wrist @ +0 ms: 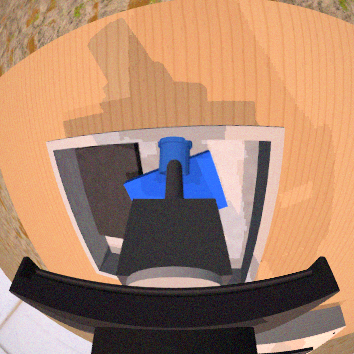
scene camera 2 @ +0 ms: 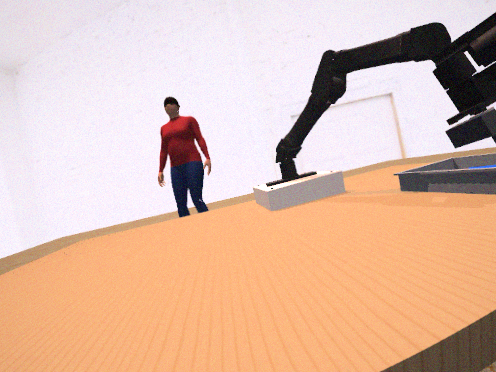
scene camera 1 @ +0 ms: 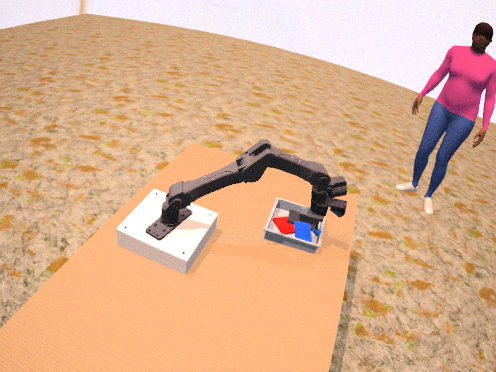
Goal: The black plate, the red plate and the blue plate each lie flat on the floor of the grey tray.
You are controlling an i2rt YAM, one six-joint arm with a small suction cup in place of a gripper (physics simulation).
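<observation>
The grey tray stands on the table's right side. In it lie a red plate at the left, a black plate at the back, and a blue plate at the front. The blue plate overlaps the red plate's edge; I cannot tell whether it lies fully flat. My suction cup is blue. It sits low inside the tray by the blue plate's far edge and holds nothing. In the wrist view the red plate is hidden behind the tool.
The arm's white base block stands on the orange table. A person in a red top stands beyond the table. Another person's legs show at the right edge.
</observation>
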